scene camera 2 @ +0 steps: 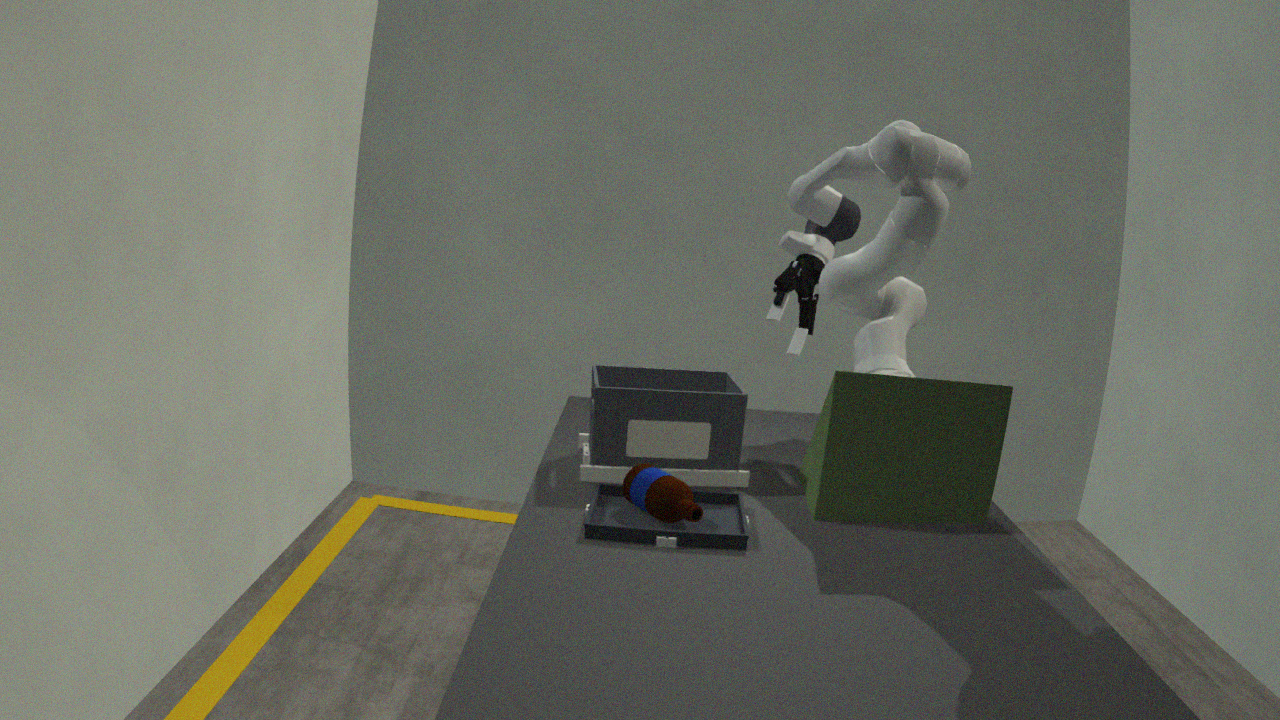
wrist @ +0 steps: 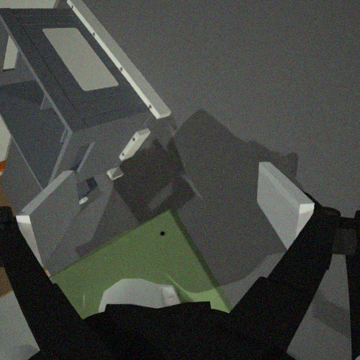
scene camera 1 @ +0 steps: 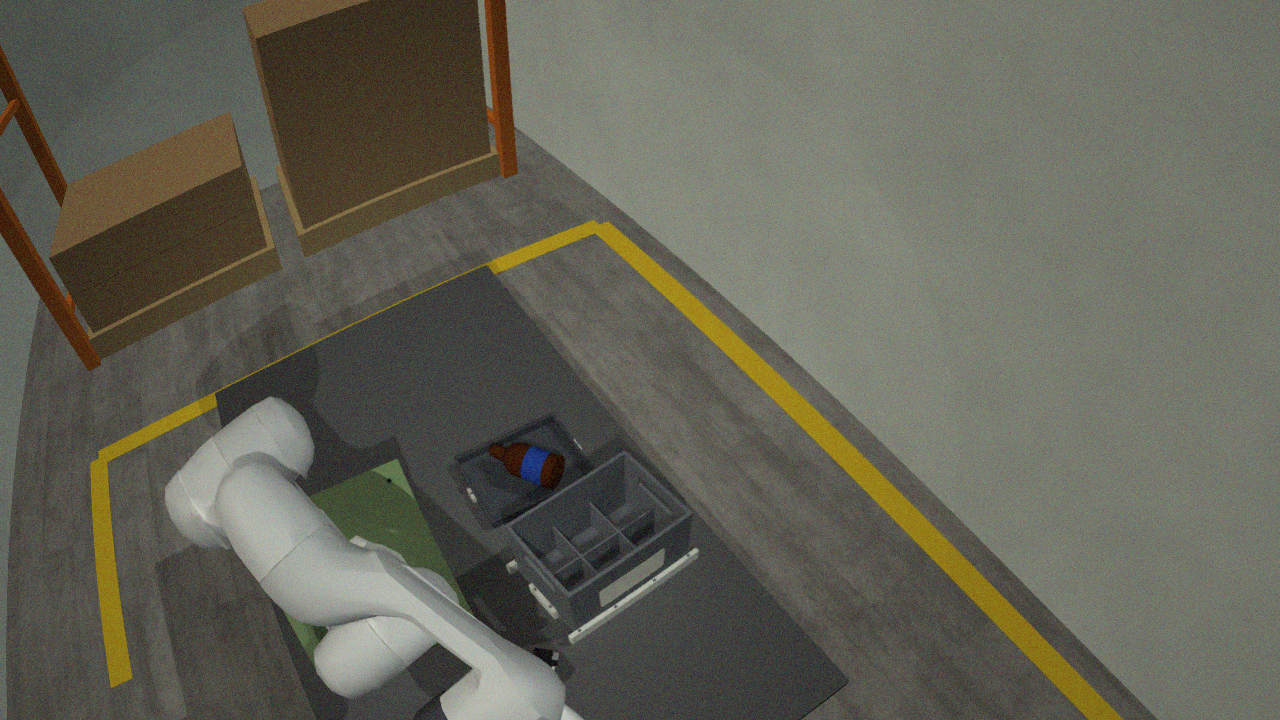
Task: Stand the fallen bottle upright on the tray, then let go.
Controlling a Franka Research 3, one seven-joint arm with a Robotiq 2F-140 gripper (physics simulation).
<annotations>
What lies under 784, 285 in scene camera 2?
The gripper.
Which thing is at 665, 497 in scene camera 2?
A brown bottle.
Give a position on a white rail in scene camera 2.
At 720, 478
</annotations>
